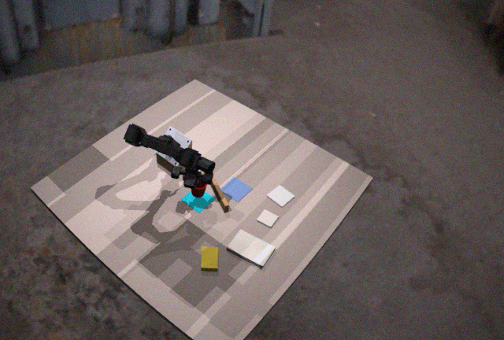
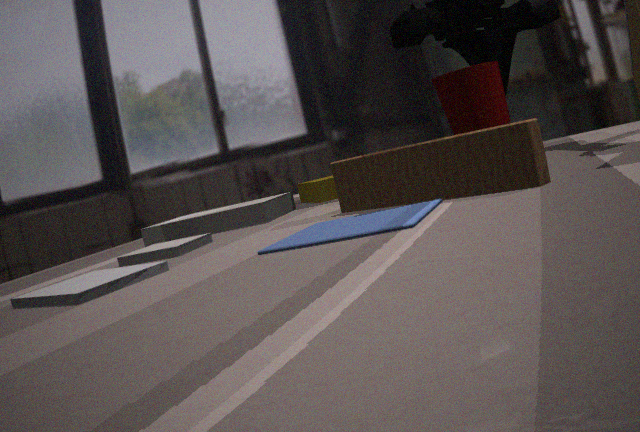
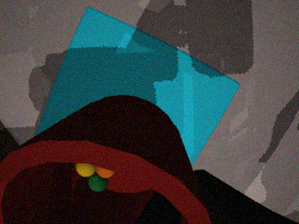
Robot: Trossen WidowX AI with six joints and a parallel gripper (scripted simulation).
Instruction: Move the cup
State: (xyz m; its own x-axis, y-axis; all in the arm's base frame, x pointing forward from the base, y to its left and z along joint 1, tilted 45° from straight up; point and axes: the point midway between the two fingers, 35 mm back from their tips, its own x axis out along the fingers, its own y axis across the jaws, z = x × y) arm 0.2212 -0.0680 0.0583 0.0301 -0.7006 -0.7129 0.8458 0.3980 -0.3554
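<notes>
The cyan pad lies 90 mm below my gripper tip, 20 mm ahead of it and 10 mm to the left of it. The rest, counted from my gripper tip: wooden bar: 100 mm to the left, 70 mm ahead, 60 mm below; then red cup: 30 mm ahead, 10 mm to the left; then blue pad: 190 mm to the left, 110 mm ahead, 90 mm below.
</notes>
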